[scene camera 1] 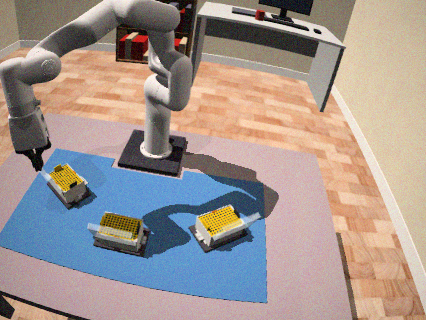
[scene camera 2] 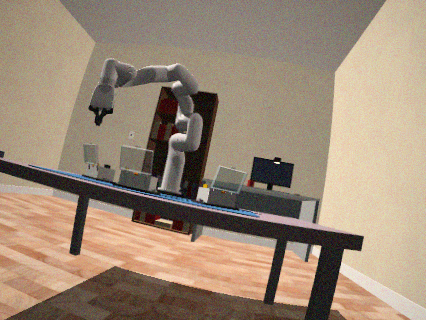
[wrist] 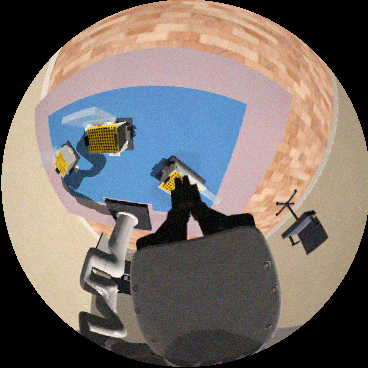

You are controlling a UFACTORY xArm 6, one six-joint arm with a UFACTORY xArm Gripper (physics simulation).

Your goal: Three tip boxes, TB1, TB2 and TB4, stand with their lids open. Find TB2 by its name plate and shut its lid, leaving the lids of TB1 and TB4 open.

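Seen in the pictures: gripper, fingertip midpoint: [scene camera 1: 39,168] [scene camera 2: 97,124] [wrist: 183,184]; arm's base, origin of the base link: [scene camera 1: 156,149] [scene camera 2: 169,191] [wrist: 126,217].
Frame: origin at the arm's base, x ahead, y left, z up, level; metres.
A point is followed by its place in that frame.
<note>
TB2 [scene camera 1: 68,186] @(x 0.356, y -0.178, z 0.042 m) [scene camera 2: 105,173] [wrist: 171,183] @(x 0.334, y -0.178, z 0.042 m) is the box at the left in both scene views, with a yellow rack and its clear lid [scene camera 1: 45,175] @(x 0.415, y -0.211, z 0.128 m) [scene camera 2: 90,153] @(x 0.403, y -0.226, z 0.090 m) [wrist: 209,194] @(x 0.393, y -0.263, z 0.128 m) standing open. TB4 [scene camera 1: 120,232] @(x 0.499, y 0.104, z 0.129 m) [scene camera 2: 135,180] @(x 0.467, y 0.071, z 0.019 m) [wrist: 102,139] is the middle box, lid open. TB1 [scene camera 1: 220,225] @(x 0.305, y 0.329, z 0.042 m) [scene camera 2: 223,198] [wrist: 62,162] @(x 0.298, y 0.301, z 0.043 m) is at the right in the scene views, lid open. The name plates are not legible now. My gripper [scene camera 1: 38,169] @(x 0.460, y -0.175, z 0.205 m) [scene camera 2: 98,123] @(x 0.460, y -0.175, z 0.205 m) [wrist: 183,184] @(x 0.460, y -0.175, z 0.205 m) is shut and empty. Its tips appear beside TB2's lid in scene camera 1, but above it with a gap in scene camera 2.
The boxes stand on a blue mat [scene camera 1: 165,270] @(x 0.480, y 0.221, z -0.015 m) [wrist: 165,105] @(x 0.545, y -0.098, z -0.015 m) on the table. The arm's dark base plate [scene camera 1: 131,152] @(x 0.059, y -0.080, z 0.001 m) [wrist: 142,215] @(x 0.061, y -0.088, z 0.001 m) is behind them. A desk [scene camera 1: 325,70] with a monitor and a bookshelf [scene camera 2: 212,107] stand beyond the table.
</note>
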